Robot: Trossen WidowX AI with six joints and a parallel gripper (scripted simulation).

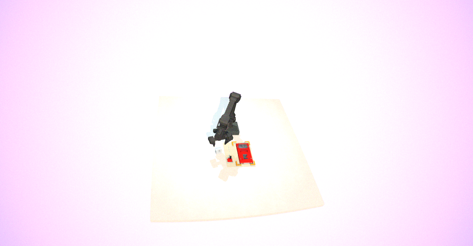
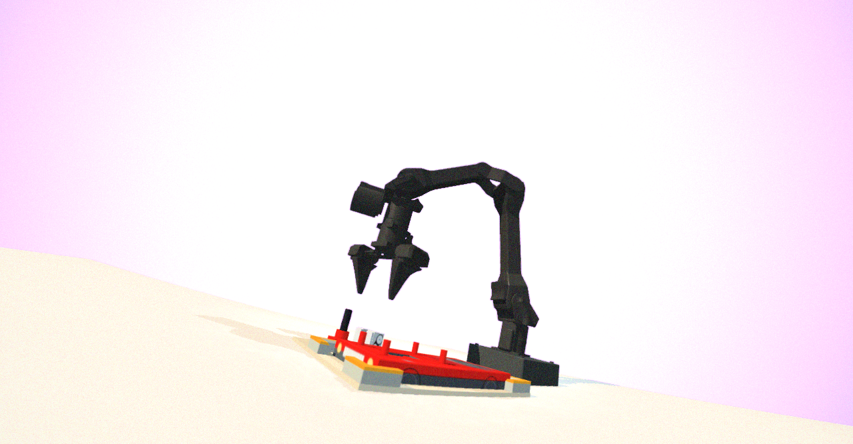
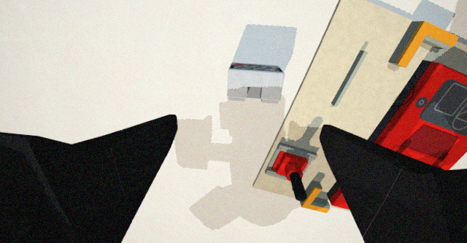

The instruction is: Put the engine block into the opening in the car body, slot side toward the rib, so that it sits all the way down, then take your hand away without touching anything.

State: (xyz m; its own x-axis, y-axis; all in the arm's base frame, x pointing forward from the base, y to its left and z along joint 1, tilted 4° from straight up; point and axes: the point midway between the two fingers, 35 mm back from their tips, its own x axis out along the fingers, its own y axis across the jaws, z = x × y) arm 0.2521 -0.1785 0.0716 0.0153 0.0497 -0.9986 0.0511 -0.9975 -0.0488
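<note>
Right now my gripper tip is 70 mm above the engine block and 10 mm to the right of it. The rest, counted from my gripper tip: black peg 100 mm ahead, 60 mm to the left, 60 mm below; then beige base plate 170 mm to the left, 90 mm below, 60 mm ahead.
</note>
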